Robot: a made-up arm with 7 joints.
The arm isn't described. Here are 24 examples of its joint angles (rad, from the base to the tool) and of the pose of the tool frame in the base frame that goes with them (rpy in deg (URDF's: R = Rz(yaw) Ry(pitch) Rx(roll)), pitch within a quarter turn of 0, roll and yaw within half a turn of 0; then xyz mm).
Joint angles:
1: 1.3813 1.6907 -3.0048 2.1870 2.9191 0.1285 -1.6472
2: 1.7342 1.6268 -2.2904 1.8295 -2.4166 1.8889 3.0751
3: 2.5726 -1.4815 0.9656 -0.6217 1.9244 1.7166 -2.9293
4: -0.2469 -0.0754 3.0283 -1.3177 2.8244 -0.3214 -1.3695
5: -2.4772 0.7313 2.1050 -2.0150 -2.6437 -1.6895 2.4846
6: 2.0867 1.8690 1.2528 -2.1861 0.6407 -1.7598 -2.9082
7: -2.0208 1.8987 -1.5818 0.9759 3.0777 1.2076 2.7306
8: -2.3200 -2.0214 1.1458 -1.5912 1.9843 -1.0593 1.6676
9: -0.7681 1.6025 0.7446 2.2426 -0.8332 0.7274 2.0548
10: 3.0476 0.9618 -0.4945 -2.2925 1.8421 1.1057 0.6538
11: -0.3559 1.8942 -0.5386 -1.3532 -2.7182 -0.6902 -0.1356
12: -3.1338 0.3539 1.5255 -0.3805 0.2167 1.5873 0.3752
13: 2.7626 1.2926 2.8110 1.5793 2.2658 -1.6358 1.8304
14: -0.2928 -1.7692 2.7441 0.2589 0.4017 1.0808 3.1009
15: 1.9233 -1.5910 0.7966 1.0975 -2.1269 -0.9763 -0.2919
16: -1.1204 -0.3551 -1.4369 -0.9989 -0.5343 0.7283 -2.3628
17: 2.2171 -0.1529 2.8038 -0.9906 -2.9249 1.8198 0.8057
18: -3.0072 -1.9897 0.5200 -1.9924 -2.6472 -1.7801 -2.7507
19: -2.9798 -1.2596 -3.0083 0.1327 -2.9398 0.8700 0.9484
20: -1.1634 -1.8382 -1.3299 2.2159 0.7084 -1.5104 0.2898
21: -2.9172 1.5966 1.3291 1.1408 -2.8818 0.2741 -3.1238
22: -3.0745 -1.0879 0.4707 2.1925 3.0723 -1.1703 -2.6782
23: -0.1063 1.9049 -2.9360 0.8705 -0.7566 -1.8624 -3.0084
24: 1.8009 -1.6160 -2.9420 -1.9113 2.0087 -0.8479 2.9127
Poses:
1: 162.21 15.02 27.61 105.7 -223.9 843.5
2: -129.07 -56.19 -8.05 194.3 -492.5 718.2
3: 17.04 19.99 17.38 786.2 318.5 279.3
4: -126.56 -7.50 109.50 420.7 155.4 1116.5
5: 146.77 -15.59 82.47 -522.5 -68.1 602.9
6: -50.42 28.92 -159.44 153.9 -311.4 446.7
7: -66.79 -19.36 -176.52 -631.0 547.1 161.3
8: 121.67 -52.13 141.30 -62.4 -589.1 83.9
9: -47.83 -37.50 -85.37 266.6 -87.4 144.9
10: -36.37 53.52 -143.42 0.4 260.2 742.2
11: 112.09 -66.40 -123.57 793.6 -21.7 611.4
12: 124.03 46.40 22.99 -284.7 -65.9 1320.7
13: -60.70 12.06 171.49 -356.1 78.2 937.2
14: 1.70 -3.04 -160.10 -825.5 -298.0 66.4
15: 89.16 -31.72 77.96 -133.8 773.4 688.4
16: -147.23 33.79 -44.50 219.7 -483.9 1167.4
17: 29.17 9.79 115.52 -72.9 -284.8 1136.8
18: -25.93 -39.51 56.24 167.8 -167.2 -69.9
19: -145.74 -0.61 106.76 928.9 -138.4 740.3
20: 39.35 -33.78 133.54 -456.1 -102.0 422.9
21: 74.37 -7.14 30.15 -598.1 619.8 318.9
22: -11.04 52.41 -6.46 1.5 178.9 771.3
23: -25.11 18.43 -147.71 823.2 201.2 422.8
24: 164.10 53.17 139.85 -65.1 389.9 884.4
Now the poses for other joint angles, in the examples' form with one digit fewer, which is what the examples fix.
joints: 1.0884 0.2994 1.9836 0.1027 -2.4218 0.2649 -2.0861
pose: -161.9 -22.4 79.3 87 -273 1408
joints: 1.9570 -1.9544 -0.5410 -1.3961 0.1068 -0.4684 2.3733
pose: 1.5 -47.4 -151.9 -145 420 -166
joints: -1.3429 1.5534 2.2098 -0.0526 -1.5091 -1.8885 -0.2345
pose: 137.1 -4.0 101.4 141 889 518
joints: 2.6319 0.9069 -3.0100 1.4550 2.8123 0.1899 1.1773
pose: -169.6 -21.0 154.2 -74 -125 1190
